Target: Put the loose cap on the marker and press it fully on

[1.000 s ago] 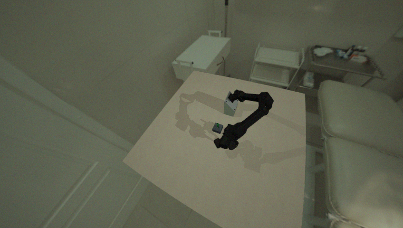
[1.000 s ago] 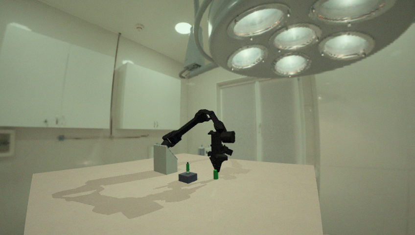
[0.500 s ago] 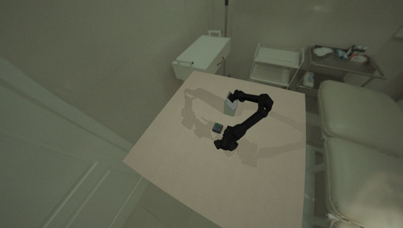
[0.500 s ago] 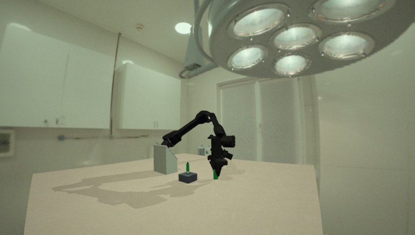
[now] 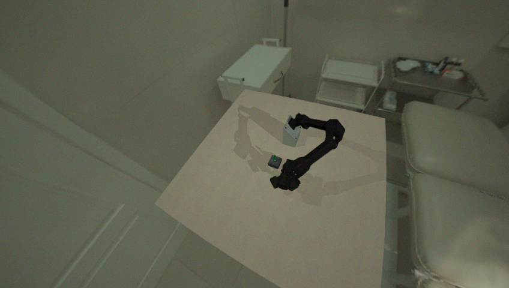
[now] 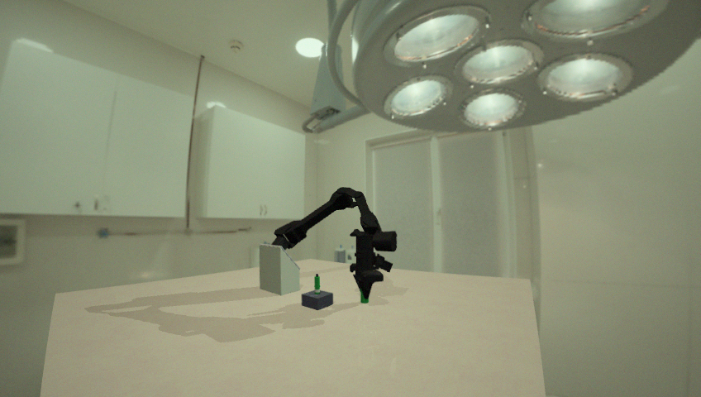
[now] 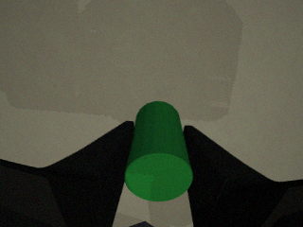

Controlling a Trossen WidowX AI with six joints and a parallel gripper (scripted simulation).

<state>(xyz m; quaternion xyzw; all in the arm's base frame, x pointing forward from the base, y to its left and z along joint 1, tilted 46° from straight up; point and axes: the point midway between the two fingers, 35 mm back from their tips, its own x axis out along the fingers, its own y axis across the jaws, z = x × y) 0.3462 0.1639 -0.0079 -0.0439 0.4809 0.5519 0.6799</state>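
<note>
The holder block lies 10 cm behind my gripper tip and 12 cm to the right of it. From my gripper tip the other things lie so: green cap 1 cm above.
</note>
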